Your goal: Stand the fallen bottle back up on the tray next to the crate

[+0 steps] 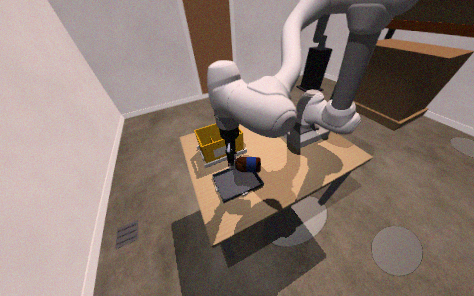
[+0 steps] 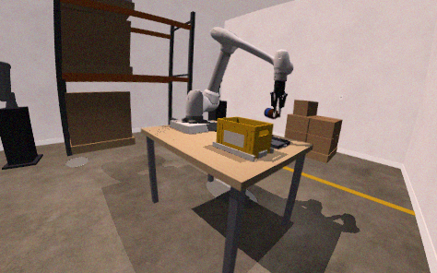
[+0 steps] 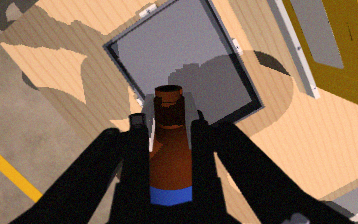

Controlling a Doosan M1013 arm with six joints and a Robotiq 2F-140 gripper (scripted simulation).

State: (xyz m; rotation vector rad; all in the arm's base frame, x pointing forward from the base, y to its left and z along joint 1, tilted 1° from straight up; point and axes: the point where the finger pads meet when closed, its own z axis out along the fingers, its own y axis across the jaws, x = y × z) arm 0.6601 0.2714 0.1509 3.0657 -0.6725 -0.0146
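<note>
Now: the brown bottle 5 cm behind my hand, 2 cm to the left of it and 2 cm below it. From my hand the other things lie so: yellow crate 32 cm to the right, 14 cm below; then dark grey tray 21 cm below, 3 cm to the right, 2 cm behind.
</note>
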